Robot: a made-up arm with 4 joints. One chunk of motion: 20 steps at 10 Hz.
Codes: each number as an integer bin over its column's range. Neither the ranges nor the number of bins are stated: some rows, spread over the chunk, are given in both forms.
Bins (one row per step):
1: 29 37 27 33
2: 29 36 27 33
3: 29 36 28 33
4: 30 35 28 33
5: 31 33 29 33
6: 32 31 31 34
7: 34 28 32 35
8: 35 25 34 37
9: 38 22 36 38
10: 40 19 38 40
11: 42 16 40 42
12: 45 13 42 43
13: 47 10 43 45
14: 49 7 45 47
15: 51 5 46 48
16: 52 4 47 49
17: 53 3 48 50
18: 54 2 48 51
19: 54 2 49 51
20: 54 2 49 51
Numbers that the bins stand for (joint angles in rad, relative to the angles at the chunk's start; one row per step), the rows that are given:
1: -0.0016 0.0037 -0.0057 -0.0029
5: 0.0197 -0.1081 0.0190 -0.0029
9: 0.0941 -0.4154 0.1057 0.0710
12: 0.1686 -0.6668 0.1800 0.1448
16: 0.2430 -0.9183 0.2419 0.2333
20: 0.2643 -0.9741 0.2667 0.2629
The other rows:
2: -0.0016 -0.0243 -0.0057 -0.0029
3: -0.0016 -0.0243 0.0067 -0.0029
4: 0.0090 -0.0522 0.0067 -0.0029
6: 0.0303 -0.1640 0.0438 0.0119
7: 0.0516 -0.2478 0.0562 0.0267
8: 0.0622 -0.3316 0.0810 0.0562
10: 0.1154 -0.4992 0.1305 0.1005
11: 0.1367 -0.5830 0.1552 0.1300
13: 0.1898 -0.7506 0.1924 0.1743
14: 0.2111 -0.8344 0.2171 0.2038
15: 0.2324 -0.8903 0.2295 0.2186
17: 0.2537 -0.9462 0.2543 0.2481
18: 0.2643 -0.9741 0.2543 0.2629
19: 0.2643 -0.9741 0.2667 0.2629

